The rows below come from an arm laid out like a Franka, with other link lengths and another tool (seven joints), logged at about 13 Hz.
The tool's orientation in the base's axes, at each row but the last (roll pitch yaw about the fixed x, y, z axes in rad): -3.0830, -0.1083, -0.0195; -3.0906, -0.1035, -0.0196; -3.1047, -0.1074, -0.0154; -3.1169, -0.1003, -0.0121; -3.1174, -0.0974, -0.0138; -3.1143, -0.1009, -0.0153; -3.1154, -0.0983, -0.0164
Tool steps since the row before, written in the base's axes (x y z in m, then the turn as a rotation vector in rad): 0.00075, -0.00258, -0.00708, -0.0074, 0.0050, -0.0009; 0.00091, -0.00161, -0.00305, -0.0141, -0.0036, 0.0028; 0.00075, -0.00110, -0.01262, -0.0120, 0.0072, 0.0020; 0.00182, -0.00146, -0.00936, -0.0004, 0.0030, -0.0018; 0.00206, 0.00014, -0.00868, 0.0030, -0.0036, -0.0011; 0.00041, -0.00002, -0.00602, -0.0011, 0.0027, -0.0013; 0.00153, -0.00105, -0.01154, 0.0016, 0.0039, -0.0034
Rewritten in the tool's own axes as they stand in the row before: 0.00003, 0.00298, 0.00696, -0.0075, -0.0048, 0.0004; 0.00062, 0.00175, 0.00305, -0.0137, 0.0037, -0.0044; -0.00059, 0.00155, 0.01258, -0.0118, -0.0071, -0.0030; 0.00089, 0.00167, 0.00946, -0.0006, -0.0030, 0.0018; 0.00120, 0.00005, 0.00884, 0.0029, 0.0036, 0.0013; -0.00020, 0.00018, 0.00603, -0.0013, -0.0026, 0.0013; 0.00041, 0.00133, 0.01161, 0.0012, -0.0038, 0.0036
